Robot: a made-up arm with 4 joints.
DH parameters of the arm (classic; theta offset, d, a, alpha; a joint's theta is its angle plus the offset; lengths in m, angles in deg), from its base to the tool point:
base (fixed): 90 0.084 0 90
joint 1: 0 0.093 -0.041 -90
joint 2: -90 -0.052 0.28 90
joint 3: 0 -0.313 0.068 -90
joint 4: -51.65 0 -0.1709 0
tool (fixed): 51.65 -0.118 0 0
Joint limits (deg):
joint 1: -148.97..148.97
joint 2: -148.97..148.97
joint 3: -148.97..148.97
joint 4: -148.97..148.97
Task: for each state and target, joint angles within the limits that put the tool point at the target. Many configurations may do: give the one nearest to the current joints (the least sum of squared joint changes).
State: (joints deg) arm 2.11 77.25 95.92 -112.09
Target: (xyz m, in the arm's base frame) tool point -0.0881 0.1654 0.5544
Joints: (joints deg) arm 49.36 66.76 91.19 -110.32
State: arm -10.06 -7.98 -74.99 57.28
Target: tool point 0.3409 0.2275 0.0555
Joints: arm -13.33 -19.37 -78.88 43.94
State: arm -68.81 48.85 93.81 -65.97
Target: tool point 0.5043 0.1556 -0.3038
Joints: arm -82.95 -1.95 90.76 -69.85
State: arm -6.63 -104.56 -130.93 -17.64
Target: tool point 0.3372 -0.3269 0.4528
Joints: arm -42.06 -125.26 -142.54 -6.70
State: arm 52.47 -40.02 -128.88 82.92
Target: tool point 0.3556 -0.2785 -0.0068
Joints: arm 35.93 -81.83 -143.20 82.20
